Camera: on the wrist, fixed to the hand. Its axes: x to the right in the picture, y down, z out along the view.
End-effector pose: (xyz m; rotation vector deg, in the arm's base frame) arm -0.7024 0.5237 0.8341 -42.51 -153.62 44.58
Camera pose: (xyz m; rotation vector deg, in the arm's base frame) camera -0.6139 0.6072 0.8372 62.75 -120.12 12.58
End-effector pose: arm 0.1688 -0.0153 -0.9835 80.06 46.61 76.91
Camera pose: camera 0.0797 -0.0549 -0.9106 16.19 88.95 14.04
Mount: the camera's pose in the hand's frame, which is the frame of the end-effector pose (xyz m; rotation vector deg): -0.0291 0.0946 -0.0709 1.19 13.30 -87.74
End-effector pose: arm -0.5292 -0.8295 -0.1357 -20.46 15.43 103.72
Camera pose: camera -0.6062 -0.9062 -0.1906 -30.98 5.39 14.89
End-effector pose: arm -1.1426 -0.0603 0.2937 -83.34 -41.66 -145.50
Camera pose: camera -1.1505 -0.1798 0.2720 12.30 69.94 95.69
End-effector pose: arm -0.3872 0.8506 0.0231 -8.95 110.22 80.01
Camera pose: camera -0.4478 0.8182 0.1236 -83.03 72.55 16.12
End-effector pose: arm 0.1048 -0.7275 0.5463 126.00 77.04 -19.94
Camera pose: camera 0.1705 -0.7433 0.6476 44.53 165.92 -34.38
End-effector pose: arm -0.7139 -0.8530 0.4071 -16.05 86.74 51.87
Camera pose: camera -0.8225 -0.8483 0.4619 -75.32 59.40 -22.14
